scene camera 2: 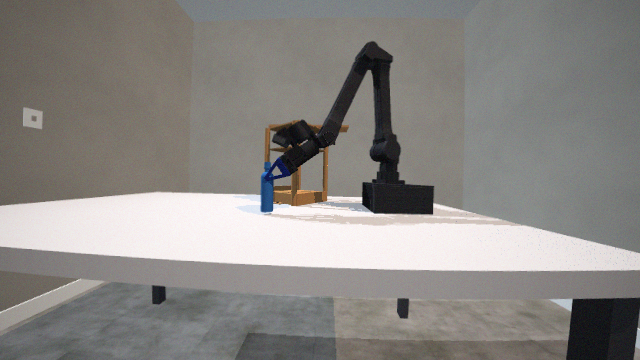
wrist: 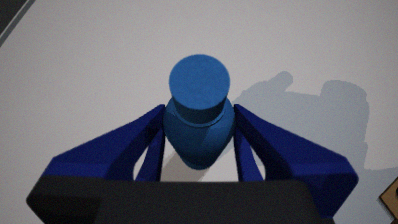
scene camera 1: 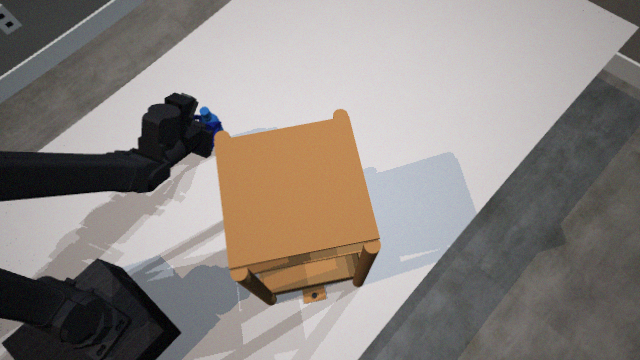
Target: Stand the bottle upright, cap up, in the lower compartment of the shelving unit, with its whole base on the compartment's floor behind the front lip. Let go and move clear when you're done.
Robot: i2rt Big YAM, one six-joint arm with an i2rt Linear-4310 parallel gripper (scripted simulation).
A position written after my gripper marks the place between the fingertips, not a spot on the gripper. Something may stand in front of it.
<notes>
I see my gripper [scene camera 1: 212, 121], a blue bottle [wrist: 199, 121] and a wooden shelving unit [scene camera 1: 296, 209].
My gripper is seen too in the wrist view [wrist: 199, 113]. The wooden shelving unit shows as well in scene camera 2 [scene camera 2: 289, 195].
</notes>
